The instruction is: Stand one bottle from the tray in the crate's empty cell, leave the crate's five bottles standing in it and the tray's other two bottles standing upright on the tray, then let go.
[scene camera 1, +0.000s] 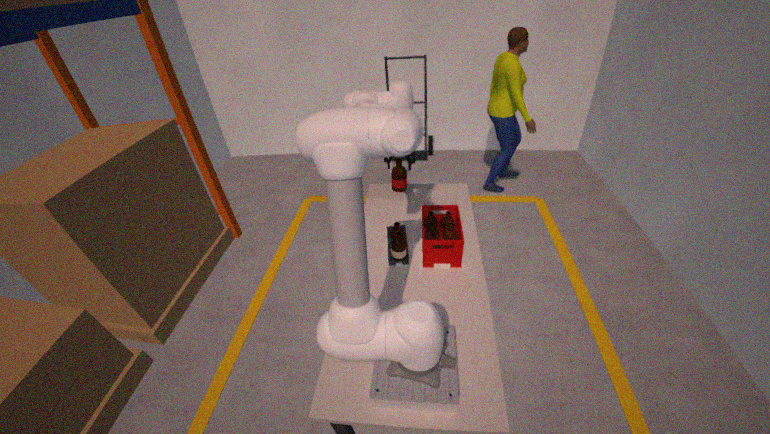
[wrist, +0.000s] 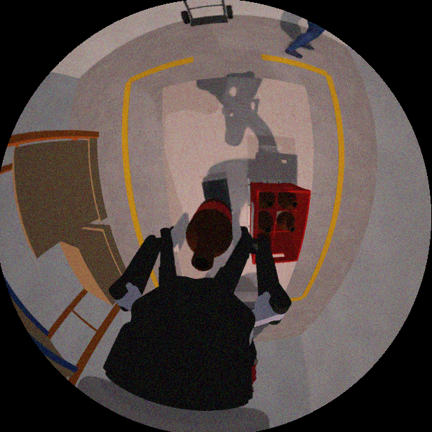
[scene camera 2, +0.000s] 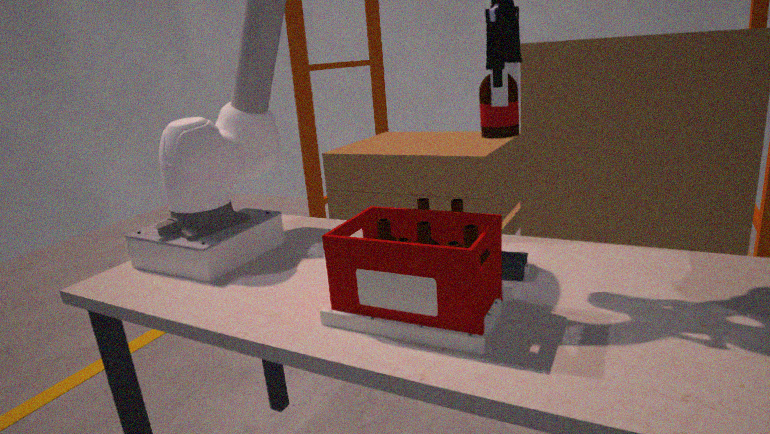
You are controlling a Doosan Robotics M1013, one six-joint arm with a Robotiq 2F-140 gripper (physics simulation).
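Frame: origin at the arm's base, x down, y ahead, z right, level; centimetres.
Seen in the pictures: gripper, fingertip midpoint: (scene camera 1: 399, 175) (scene camera 2: 506, 102); arm's base, link origin: (scene camera 1: 418, 358) (scene camera 2: 204, 224).
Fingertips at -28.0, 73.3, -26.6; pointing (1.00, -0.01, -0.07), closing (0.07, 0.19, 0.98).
Pixels of each thing's top centre, then the offset from my fingertips to it, as dx, dy, dz. "*": a spot on its surface instead. Level surfaces: height alone.
- brown bottle with a red label, top centre: (scene camera 2: 497, 54) (scene camera 1: 398, 160) -9.1, -1.4, +0.3
- red crate, top centre: (scene camera 2: 413, 224) (scene camera 1: 441, 221) +19.3, -7.0, +22.5
- dark tray, surface spot: (scene camera 2: 514, 266) * +36.3, -0.6, -4.7
- bottle with a pale label, top centre: (scene camera 2: 423, 199) (scene camera 1: 397, 233) +20.8, -18.7, +3.6
- low white base, surface spot: (scene camera 2: 458, 340) * +34.9, +6.5, +30.0
- table, surface height: dx +36.8
My gripper (scene camera 1: 399, 163) (scene camera 2: 498, 92) (wrist: 209, 220) is shut on a brown bottle with a red label (scene camera 1: 399, 180) (scene camera 2: 499, 115) (wrist: 209, 232). It holds the bottle upright, high above the table and apart from the crate. The red crate (scene camera 1: 429, 256) (scene camera 2: 344, 274) (wrist: 303, 210) stands on the table; several brown bottles stand in it, their necks showing in scene camera 2. Its empty cell is not clearly visible. The dark tray (scene camera 1: 392, 232) (scene camera 2: 514, 266) (wrist: 216, 188) lies beside the crate. A bottle with a pale label (scene camera 1: 398, 245) stands on the tray; two necks (scene camera 2: 423, 203) (scene camera 2: 457, 204) show behind the crate.
The crate sits on a low white base (scene camera 2: 458, 340) on the table (scene camera 1: 463, 301) (scene camera 2: 258, 323). Cardboard boxes (scene camera 1: 145, 231) (scene camera 2: 620, 145) and an orange-posted rack (scene camera 1: 186, 126) (scene camera 2: 305, 107) stand at one side. A person (scene camera 1: 505, 102) and a hand truck (scene camera 1: 425, 115) are beyond the table.
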